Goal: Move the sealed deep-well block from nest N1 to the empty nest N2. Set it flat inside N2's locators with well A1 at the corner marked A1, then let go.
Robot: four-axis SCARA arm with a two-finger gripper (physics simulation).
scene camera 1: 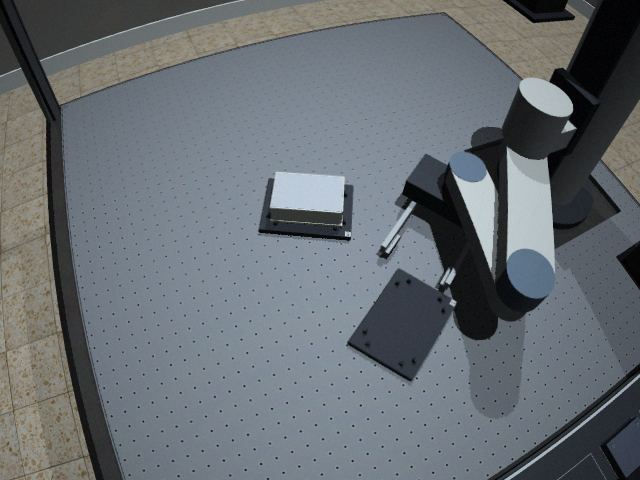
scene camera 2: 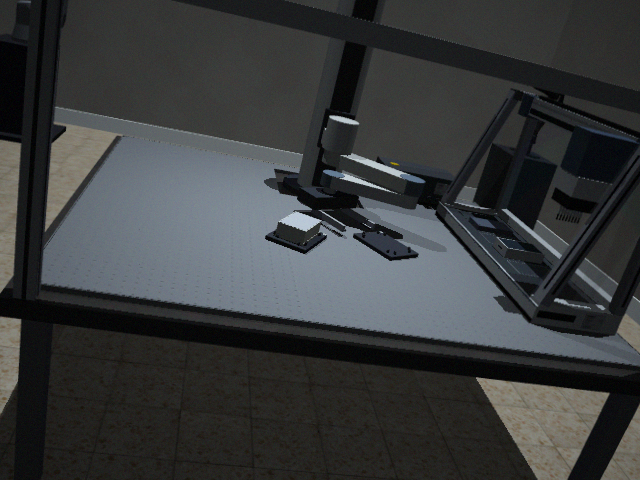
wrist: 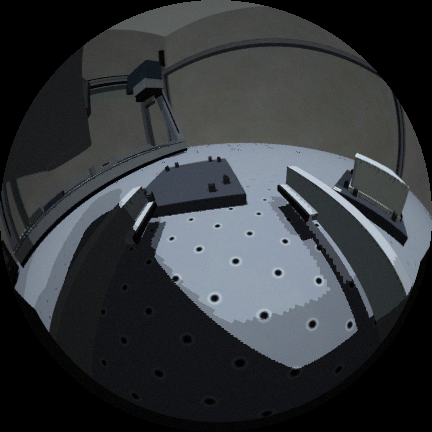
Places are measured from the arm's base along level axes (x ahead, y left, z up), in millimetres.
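Where they show: gripper, fingertip midpoint: [scene camera 1: 414,267] [scene camera 2: 359,227] [wrist: 214,183].
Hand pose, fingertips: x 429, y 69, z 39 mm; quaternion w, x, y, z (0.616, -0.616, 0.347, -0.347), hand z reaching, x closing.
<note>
Things, the pixels of their top centre, and the offset from my fingertips. Level surfaces: height alone.
- sealed deep-well block at its top centre: [wrist: 377,163] [scene camera 1: 308,191] [scene camera 2: 300,221] 199 mm right, 108 mm ahead, 28 mm up
- small white corner mark at its top centre: [scene camera 1: 347,234] 114 mm right, 68 mm ahead, 14 mm down
- empty nest at its top centre: [wrist: 186,167] [scene camera 1: 406,319] [scene camera 2: 386,240] 76 mm left, 57 mm ahead, 4 mm down
- perforated table at its surface level: 26 mm down
The sealed deep-well block [scene camera 1: 307,192] [scene camera 2: 298,227] [wrist: 380,182], a pale box with a white top, sits flat on a dark nest plate [scene camera 1: 265,217] [scene camera 2: 281,242] [wrist: 387,223]. That nest has a small white corner mark [scene camera 1: 347,234]. The empty nest [scene camera 1: 403,325] [scene camera 2: 386,245] [wrist: 200,180] lies apart from it, turned at an angle, with black locator pegs and a white corner mark [scene camera 1: 452,302]. Lettering is too small to read. My gripper [scene camera 1: 419,261] [scene camera 2: 357,228] [wrist: 214,183] is open, nothing between its fingers. It is low over the table, one fingertip by the empty nest's marked corner, away from the block.
The arm's links [scene camera 1: 529,206] [scene camera 2: 379,173] are folded beside the column [scene camera 1: 604,103] [scene camera 2: 323,108]. A framed machine [scene camera 2: 535,312] [wrist: 150,125] stands at the right in scene camera 2 and upper left in the wrist view. The perforated table [scene camera 1: 180,310] [scene camera 2: 180,258] carries both nests.
</note>
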